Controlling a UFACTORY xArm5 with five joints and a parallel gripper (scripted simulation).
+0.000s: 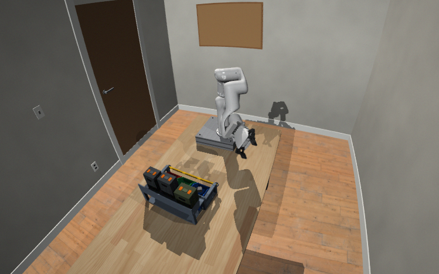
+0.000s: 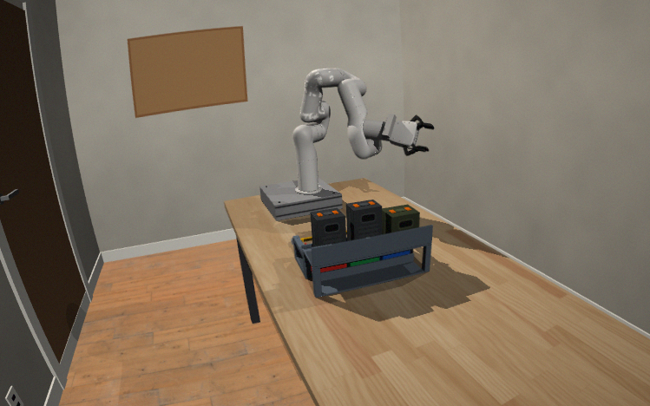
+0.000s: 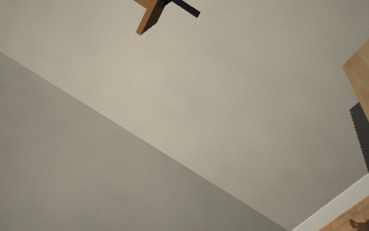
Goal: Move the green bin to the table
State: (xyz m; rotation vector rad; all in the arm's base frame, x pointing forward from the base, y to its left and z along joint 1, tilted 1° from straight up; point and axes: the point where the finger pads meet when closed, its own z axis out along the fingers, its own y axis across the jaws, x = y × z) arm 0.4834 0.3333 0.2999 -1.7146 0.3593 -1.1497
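Right now my hand is 20 mm short of the yellow bar, 360 mm to the left of it and 310 mm above it. The rest, counted from my hand: blue open bin 130 mm ahead, 260 mm to the right, 320 mm below; olive box 220 mm ahead, 260 mm to the right, 220 mm below; grey shelf 150 mm ahead, 370 mm to the right, 300 mm below.
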